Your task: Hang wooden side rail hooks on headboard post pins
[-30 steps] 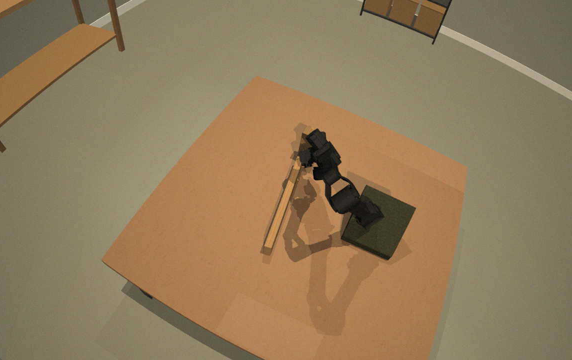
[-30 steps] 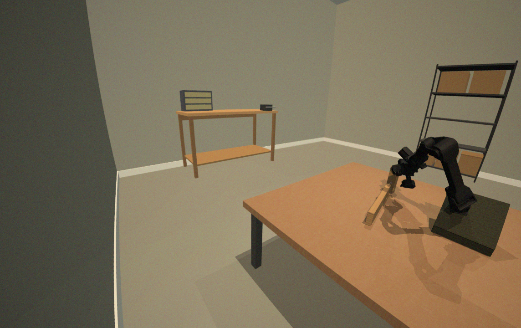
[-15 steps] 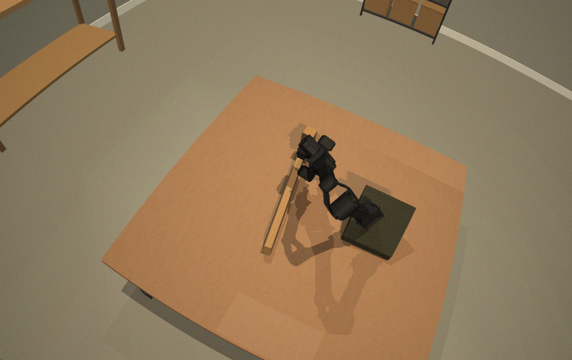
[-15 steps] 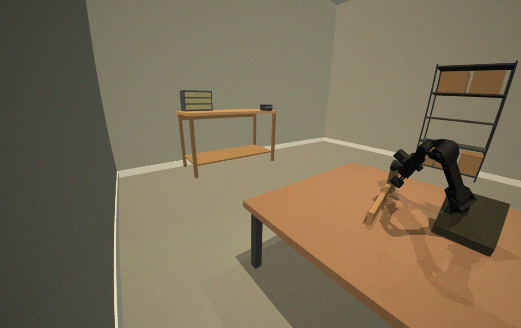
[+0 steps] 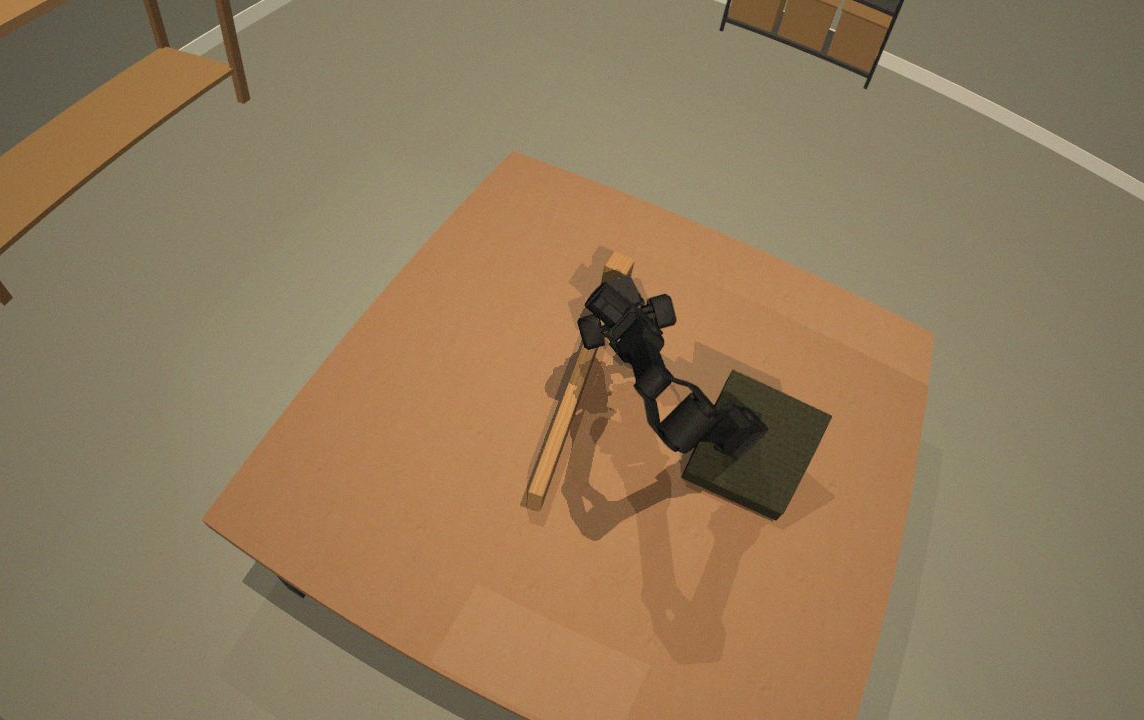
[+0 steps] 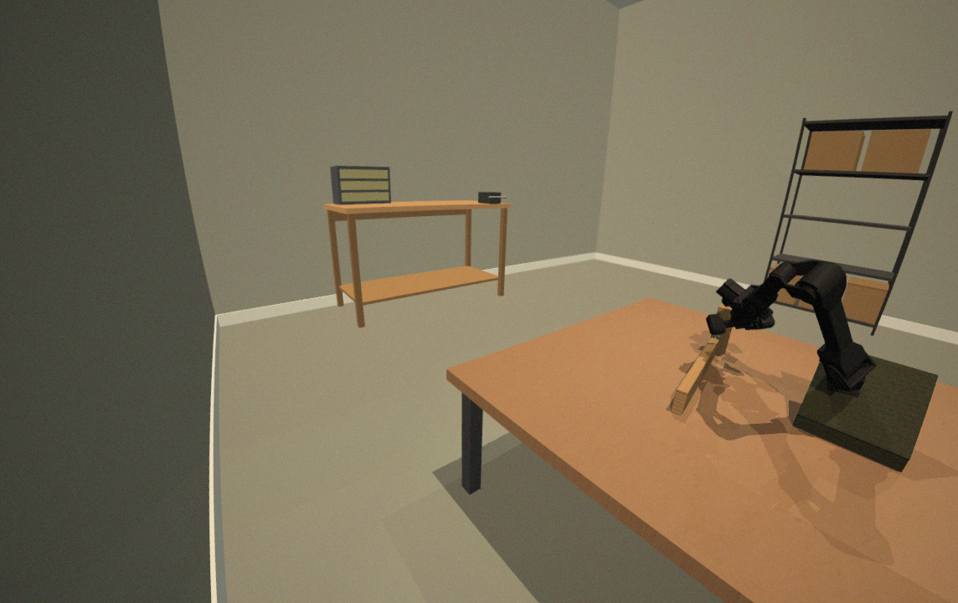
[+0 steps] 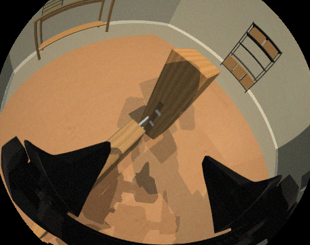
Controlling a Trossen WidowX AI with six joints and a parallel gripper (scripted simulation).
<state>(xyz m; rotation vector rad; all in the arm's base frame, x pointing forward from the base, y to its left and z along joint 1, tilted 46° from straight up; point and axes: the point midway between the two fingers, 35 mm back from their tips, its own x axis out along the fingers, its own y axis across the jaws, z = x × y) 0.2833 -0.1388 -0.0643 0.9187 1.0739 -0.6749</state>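
Now: the wooden headboard post 9 cm to the right of my gripper tip, 4 cm below it and 4 cm ahead of it.
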